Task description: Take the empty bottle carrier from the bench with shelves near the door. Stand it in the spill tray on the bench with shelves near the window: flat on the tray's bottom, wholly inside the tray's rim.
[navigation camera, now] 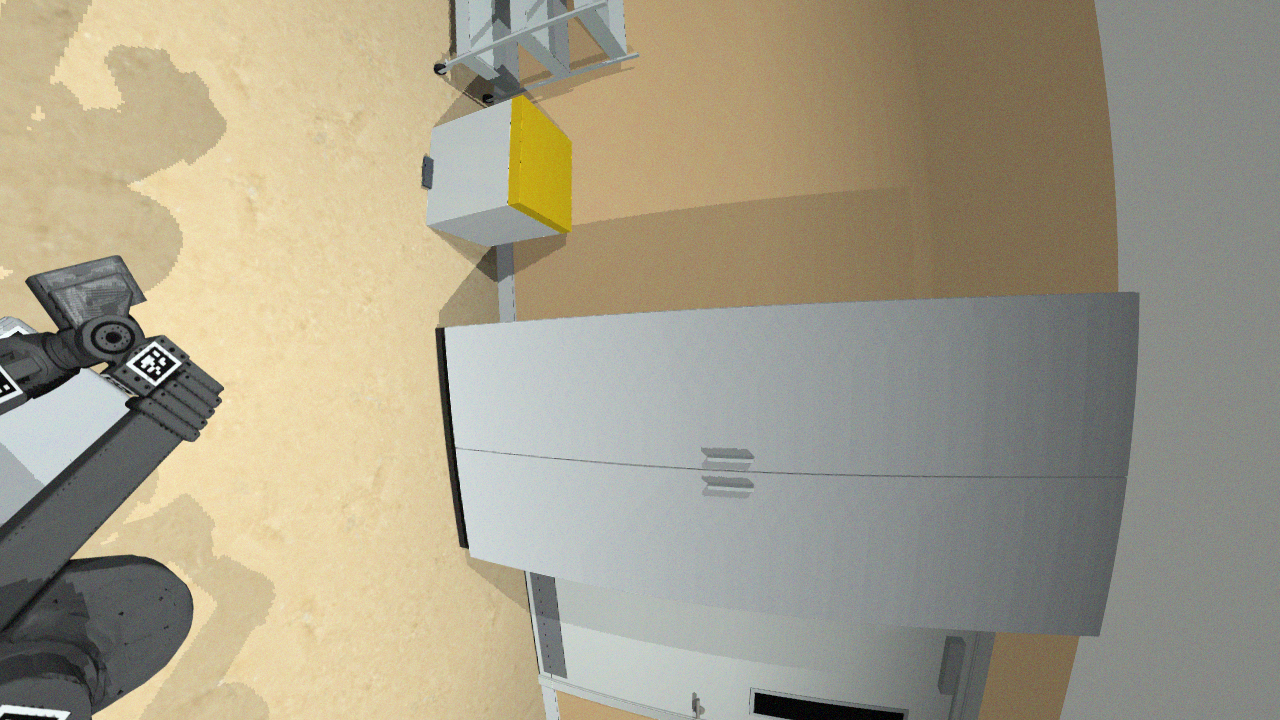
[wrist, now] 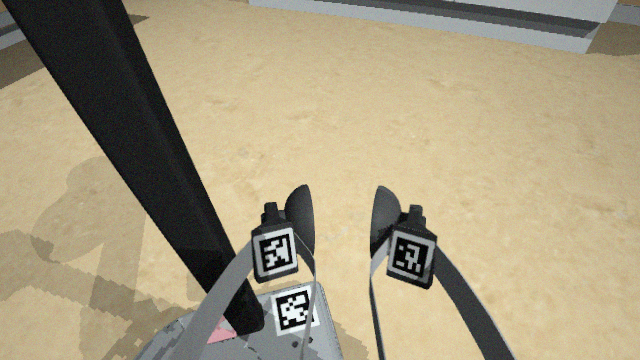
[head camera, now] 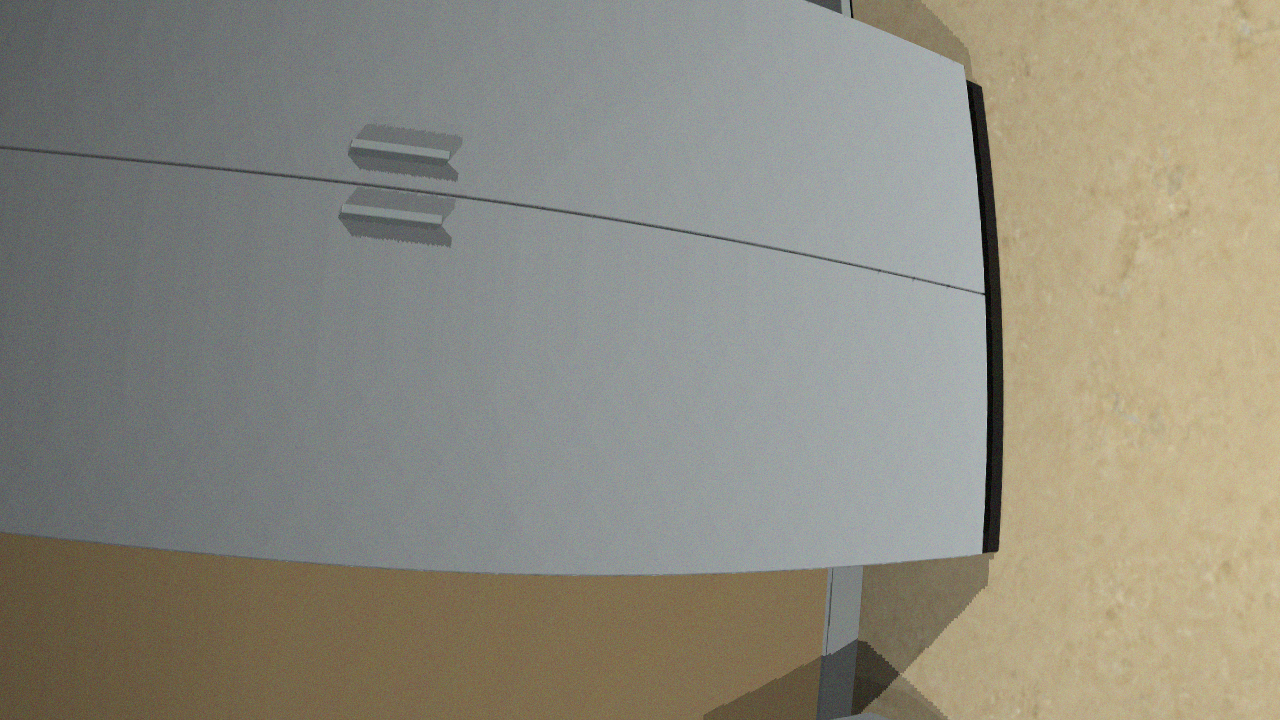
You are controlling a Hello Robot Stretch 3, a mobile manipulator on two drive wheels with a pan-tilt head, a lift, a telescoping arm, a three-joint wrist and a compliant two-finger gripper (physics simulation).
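Frame: origin at the robot's base, x ahead, y left, z up, level; centimetres.
Seen in the pictures: gripper, fingertip midpoint: (wrist: 342,209).
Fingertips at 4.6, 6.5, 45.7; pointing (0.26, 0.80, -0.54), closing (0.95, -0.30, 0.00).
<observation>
A point is followed by its place in that frame, as x, y, z.
My gripper (wrist: 342,209) {4.6, 6.5, 45.7} is open in the wrist view, with its two fingertips apart above the bare floor and nothing between them. In the navigation camera view part of my wrist shows at the left; the fingertips cannot be made out there. The bottle carrier, the spill tray and the two benches with shelves do not show in the head, navigation or wrist views. A white door (navigation camera: 644,658) {-217.3, -17.1, 65.2} shows at the bottom of the navigation camera view, partly hidden behind a tall cabinet.
The tall grey cabinet (head camera: 537,358) {-84.7, -73.3, 91.2} (navigation camera: 805,385) {-80.7, -76.8, 131.7} has two closed doors with handles. A white bin with a yellow lid (navigation camera: 540,170) {-32.9, -139.6, 45.0} stands on one side of it, and a grey cart (navigation camera: 537,37) {9.3, -186.1, 39.8} stands beyond the bin. A black post (wrist: 145,135) crosses the left of the wrist view.
</observation>
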